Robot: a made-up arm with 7 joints.
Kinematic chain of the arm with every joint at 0, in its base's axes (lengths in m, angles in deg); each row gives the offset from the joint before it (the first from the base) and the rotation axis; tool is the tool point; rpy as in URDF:
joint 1: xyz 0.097 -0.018 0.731 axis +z
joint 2: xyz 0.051 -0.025 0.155 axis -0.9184 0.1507 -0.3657
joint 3: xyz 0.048 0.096 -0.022 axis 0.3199 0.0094 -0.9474
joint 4: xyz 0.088 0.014 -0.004 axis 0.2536 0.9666 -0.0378
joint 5: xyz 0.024 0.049 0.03 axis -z
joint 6: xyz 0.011 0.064 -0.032 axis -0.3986 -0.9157 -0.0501
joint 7: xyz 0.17 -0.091 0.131 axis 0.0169 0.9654 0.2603
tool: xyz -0.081 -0.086 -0.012 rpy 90 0 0
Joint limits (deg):
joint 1: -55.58..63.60
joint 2: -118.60..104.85
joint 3: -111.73..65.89
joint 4: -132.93..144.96
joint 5: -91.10..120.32
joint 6: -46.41..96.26
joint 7: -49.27..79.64
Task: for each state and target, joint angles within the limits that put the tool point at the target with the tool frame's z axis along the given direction. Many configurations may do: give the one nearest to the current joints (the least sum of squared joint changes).
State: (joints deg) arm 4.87 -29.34 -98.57 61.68 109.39 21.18 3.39
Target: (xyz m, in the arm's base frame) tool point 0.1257 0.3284 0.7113 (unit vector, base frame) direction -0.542 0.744 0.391
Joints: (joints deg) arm 3.40 2.73 -99.37 103.32 119.09 45.62 9.85
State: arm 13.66 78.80 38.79 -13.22 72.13 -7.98 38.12
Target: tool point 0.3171 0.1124 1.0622 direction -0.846 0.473 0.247
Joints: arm 18.50 57.00 40.53 25.06 77.78 37.50 63.53
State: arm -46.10 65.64 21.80 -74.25 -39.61 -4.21 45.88
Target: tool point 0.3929 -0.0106 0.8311 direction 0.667 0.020 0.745
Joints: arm -43.53 56.17 22.99 -63.05 -73.47 25.34 37.82
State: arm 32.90 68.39 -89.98 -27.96 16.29 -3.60 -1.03
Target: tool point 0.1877 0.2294 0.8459 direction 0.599 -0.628 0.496
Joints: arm 51.06 32.90 -57.05 -19.41 45.61 -6.66 -39.04
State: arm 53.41 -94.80 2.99 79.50 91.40 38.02 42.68
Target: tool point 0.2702 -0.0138 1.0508 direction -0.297 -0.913 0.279
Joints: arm 39.09 -59.61 6.40 35.43 108.60 -0.24 26.53
